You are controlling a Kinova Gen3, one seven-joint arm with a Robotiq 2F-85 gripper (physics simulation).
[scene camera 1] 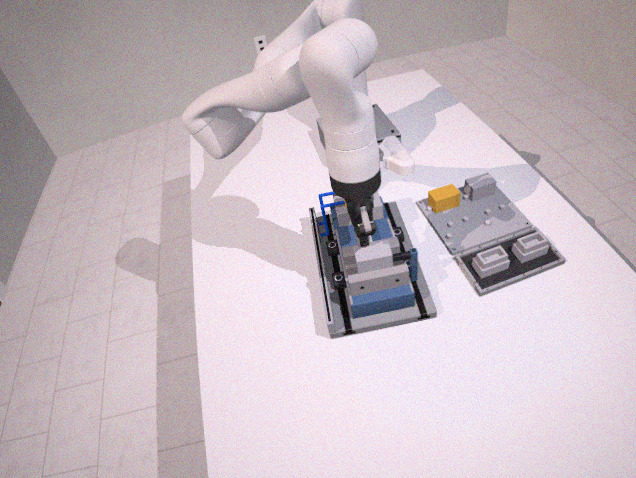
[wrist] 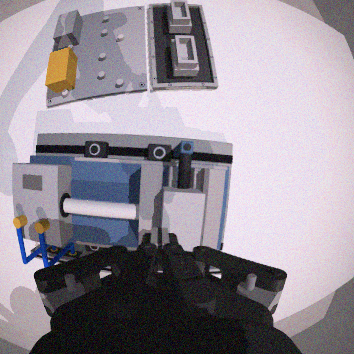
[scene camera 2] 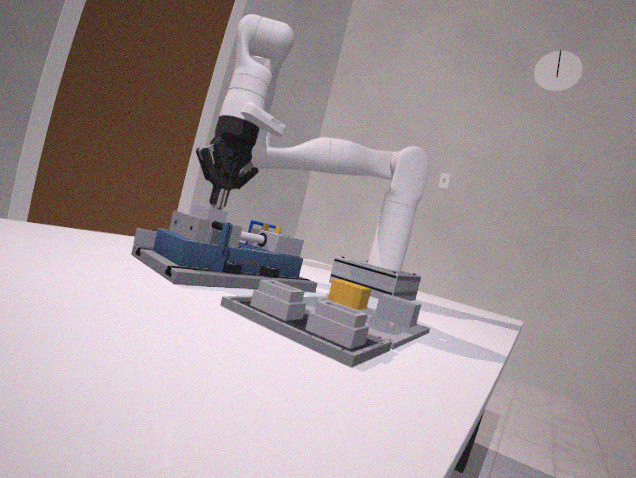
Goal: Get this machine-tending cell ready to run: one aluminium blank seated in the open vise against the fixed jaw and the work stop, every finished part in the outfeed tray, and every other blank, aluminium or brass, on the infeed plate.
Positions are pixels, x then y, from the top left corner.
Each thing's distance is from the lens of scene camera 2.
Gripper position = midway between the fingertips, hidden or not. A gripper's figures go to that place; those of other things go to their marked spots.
my gripper (scene camera 2: 216,209): 64 cm
brass blank (scene camera 2: 346,293): 59 cm
